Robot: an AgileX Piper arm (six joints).
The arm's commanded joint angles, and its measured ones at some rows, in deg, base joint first. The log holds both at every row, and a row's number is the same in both.
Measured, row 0:
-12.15, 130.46, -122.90, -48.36, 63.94, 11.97
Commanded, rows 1 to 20:
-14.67, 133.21, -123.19, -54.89, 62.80, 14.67
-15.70, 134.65, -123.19, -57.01, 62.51, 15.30
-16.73, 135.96, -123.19, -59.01, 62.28, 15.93
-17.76, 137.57, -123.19, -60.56, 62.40, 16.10
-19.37, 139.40, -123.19, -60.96, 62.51, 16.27
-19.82, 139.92, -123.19, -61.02, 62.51, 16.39
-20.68, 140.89, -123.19, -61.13, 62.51, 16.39
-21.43, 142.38, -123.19, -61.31, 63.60, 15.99
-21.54, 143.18, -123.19, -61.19, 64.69, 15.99
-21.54, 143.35, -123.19, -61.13, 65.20, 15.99
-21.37, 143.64, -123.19, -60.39, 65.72, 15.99
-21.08, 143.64, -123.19, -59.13, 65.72, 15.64
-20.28, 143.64, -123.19, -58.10, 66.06, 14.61
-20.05, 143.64, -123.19, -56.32, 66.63, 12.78
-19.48, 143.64, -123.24, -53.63, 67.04, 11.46
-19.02, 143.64, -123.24, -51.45, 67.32, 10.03
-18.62, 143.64, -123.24, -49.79, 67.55, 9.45
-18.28, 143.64, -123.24, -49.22, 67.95, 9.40
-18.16, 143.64, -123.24, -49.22, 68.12, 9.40
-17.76, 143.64, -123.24, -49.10, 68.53, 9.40
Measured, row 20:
-18.05, 143.58, -122.90, -49.10, 67.44, 9.74
